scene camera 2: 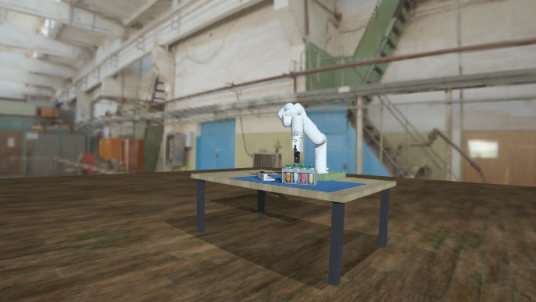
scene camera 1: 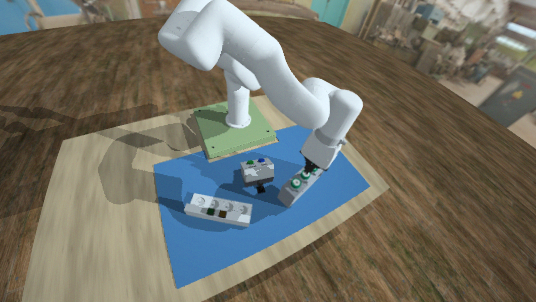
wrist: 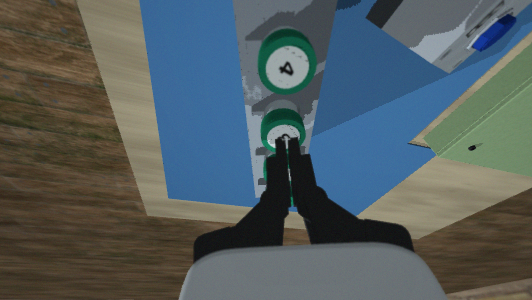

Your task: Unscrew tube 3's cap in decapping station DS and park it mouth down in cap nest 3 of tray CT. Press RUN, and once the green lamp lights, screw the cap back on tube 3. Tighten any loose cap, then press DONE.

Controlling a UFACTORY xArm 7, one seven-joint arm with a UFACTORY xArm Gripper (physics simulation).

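Places are measured from the arm's base along level axes (x ahead, y left, z up), in millimetres.
Pixels of known places: gripper, fingertip midpoint: point(scene camera 2: 296, 162) point(scene camera 1: 307, 170) point(wrist: 287, 151); arm's base, link origin: point(scene camera 2: 320, 172) point(scene camera 1: 238, 119).
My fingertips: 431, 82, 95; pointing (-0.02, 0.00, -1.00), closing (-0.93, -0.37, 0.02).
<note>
For each thing: its top centre in the pictures, then the offset to it from my fingertips, as dx, dy, dz. "*": a spot on its surface instead.
- grey rack, top centre: point(wrist: 280, 143) point(scene camera 1: 308, 172) point(scene camera 2: 299, 167) -4, +20, -30
- Cap 4, top centre: point(wrist: 287, 68) point(scene camera 1: 296, 182) +18, -54, -12
- Tray CT, top centre: point(scene camera 1: 218, 204) point(scene camera 2: 266, 171) -41, -308, -80
- dark green square, surface spot: point(scene camera 1: 211, 212) * -25, -340, -80
- grey box, top centre: point(scene camera 1: 258, 163) -125, -125, -49
- green button, top centre: point(scene camera 1: 250, 161) -151, -143, -59
- blue button, top centre: point(wrist: 502, 37) point(scene camera 1: 261, 159) -143, -98, -59
- small black piece, surface spot: point(scene camera 1: 260, 189) * -56, -140, -124
Decapping station DS, a grey rack point(scene camera 1: 290, 196) point(wrist: 257, 15), holds tubes with green caps; all four caps show in scene camera 2. Cap 4 point(scene camera 1: 296, 183) point(wrist: 277, 75) is seated. The cap beside it point(wrist: 283, 117), in tube 3's place, is seated; its number is mostly hidden by my fingertips. My gripper point(scene camera 1: 307, 171) point(scene camera 2: 296, 161) point(wrist: 287, 151) is shut and empty, over the rack near that cap; contact cannot be told. Tray CT point(scene camera 1: 237, 217) is white with four empty round nests. A dark green square point(scene camera 1: 211, 212) and an amber one point(scene camera 1: 223, 214) show on it, looking unlit.
A grey box point(scene camera 1: 258, 172) point(wrist: 425, 30) with a green button point(scene camera 1: 250, 162) and a blue button point(scene camera 1: 261, 160) point(wrist: 494, 33) stands between tray and rack. A small black piece point(scene camera 1: 260, 189) lies before it. The green base plate point(scene camera 1: 215, 131) point(wrist: 490, 135) is behind.
</note>
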